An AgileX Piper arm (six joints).
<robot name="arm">
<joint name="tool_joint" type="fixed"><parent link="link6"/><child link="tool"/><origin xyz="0 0 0" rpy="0 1.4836 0"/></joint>
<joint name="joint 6" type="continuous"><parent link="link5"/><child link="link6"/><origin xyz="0.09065 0 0.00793"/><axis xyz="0.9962 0 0.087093"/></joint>
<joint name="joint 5" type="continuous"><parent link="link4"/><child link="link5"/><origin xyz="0 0 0"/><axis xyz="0 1 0"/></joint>
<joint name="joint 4" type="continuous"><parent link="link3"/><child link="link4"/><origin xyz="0.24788 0 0.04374"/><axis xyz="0.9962 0 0.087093"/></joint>
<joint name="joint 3" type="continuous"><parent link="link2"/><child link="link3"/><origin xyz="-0.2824 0 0.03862"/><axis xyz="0 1 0"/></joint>
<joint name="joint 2" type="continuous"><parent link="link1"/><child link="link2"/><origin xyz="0 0 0"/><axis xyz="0 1 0"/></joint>
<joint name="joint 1" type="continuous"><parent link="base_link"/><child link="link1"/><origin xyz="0 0 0.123"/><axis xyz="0 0 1"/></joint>
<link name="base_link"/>
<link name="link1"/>
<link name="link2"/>
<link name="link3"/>
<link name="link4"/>
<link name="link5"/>
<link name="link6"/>
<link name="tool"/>
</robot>
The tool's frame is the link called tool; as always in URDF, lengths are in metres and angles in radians. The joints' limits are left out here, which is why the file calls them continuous.
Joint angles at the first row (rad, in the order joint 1, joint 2, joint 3, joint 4, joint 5, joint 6):
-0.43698, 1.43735, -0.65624, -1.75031, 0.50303, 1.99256
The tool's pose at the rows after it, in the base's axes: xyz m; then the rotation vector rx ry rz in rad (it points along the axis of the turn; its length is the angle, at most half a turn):
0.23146 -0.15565 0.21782 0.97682 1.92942 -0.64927
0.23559 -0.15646 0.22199 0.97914 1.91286 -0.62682
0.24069 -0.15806 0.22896 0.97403 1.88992 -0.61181
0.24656 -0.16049 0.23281 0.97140 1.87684 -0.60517
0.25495 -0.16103 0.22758 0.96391 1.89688 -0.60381
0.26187 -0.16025 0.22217 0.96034 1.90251 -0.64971
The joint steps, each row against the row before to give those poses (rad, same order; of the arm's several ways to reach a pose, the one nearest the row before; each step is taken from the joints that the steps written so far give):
-0.00001, 0.01023, -0.00396, -0.00002, -0.00117, 0.01954
0.00001, 0.00197, -0.01905, 0.00003, -0.01286, 0.01003
0.00000, 0.00099, -0.02727, -0.00003, -0.00893, 0.00212
-0.00001, 0.01300, -0.02743, 0.00005, -0.00358, 0.00087
0.01081, 0.03684, -0.01974, -0.00004, 0.00215, 0.00004
0.02540, 0.03729, -0.01364, 0.00000, 0.05300, -0.00001

